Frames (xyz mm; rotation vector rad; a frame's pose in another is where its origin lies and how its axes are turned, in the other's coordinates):
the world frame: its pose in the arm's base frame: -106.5 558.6 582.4 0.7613 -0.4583 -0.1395
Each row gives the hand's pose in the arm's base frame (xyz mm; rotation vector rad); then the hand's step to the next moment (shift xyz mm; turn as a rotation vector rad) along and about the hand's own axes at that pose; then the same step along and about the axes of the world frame.
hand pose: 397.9 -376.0 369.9 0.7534 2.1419 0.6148
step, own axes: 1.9 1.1 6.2 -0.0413 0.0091 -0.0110
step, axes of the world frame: 1.5 -0.6 -6.4 0.0326 0.0051 0.0287
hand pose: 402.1 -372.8 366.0 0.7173 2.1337 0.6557
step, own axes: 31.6 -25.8 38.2 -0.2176 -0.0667 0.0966
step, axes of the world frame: -16.5 -29.9 -44.2 0.2107 -0.1237 0.0380
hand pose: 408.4 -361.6 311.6 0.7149 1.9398 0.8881
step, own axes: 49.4 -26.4 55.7 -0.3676 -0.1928 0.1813
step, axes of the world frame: -14.0 -17.9 -75.6 0.3470 -0.2879 0.0433
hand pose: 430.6 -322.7 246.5 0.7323 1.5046 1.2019
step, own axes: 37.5 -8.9 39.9 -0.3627 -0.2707 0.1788
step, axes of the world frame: 6.1 16.2 -52.7 0.3326 -0.3551 0.0062
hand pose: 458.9 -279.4 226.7 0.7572 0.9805 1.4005
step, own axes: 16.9 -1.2 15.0 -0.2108 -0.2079 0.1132
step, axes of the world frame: 7.2 15.3 -15.1 0.2068 -0.2377 -0.0350
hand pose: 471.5 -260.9 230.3 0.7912 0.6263 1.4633
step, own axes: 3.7 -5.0 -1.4 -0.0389 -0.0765 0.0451
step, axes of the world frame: -0.8 -0.2 -6.3 0.0709 -0.0561 -0.0351
